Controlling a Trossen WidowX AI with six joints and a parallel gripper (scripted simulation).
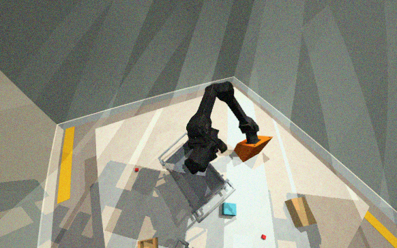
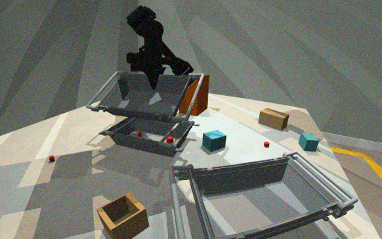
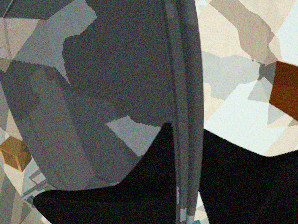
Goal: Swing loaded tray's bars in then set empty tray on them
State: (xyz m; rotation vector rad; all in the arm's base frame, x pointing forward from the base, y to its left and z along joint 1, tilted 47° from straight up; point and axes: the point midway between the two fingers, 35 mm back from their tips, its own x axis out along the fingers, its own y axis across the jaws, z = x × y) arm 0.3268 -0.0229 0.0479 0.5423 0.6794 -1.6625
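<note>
Now: the tray 80 mm ahead of my gripper tip.
</note>
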